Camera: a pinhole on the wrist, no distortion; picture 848 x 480 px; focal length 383.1 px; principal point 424.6 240.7 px. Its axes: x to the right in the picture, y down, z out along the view. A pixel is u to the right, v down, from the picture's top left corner.
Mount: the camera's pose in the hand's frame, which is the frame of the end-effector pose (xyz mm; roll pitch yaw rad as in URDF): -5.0 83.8 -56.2 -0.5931 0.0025 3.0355
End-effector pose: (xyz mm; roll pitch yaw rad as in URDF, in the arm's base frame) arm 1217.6 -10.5 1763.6 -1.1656 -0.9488 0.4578
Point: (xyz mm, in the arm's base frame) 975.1 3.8 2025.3
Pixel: 306.9 333.9
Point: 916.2 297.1 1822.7
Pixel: 440.5 42.6
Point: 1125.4 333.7 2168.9
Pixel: 64.7 62.2
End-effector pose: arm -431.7 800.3 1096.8 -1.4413 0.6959 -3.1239
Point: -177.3 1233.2 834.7
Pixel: behind the camera
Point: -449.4 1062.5 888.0
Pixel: behind the camera
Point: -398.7 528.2 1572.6
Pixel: 619.2 341.9
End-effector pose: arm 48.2 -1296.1 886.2 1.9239 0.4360 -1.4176
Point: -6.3 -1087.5 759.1
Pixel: 569.4 446.9
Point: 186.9 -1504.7 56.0
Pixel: outside the picture
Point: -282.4 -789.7 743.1
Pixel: 695.3 298.0
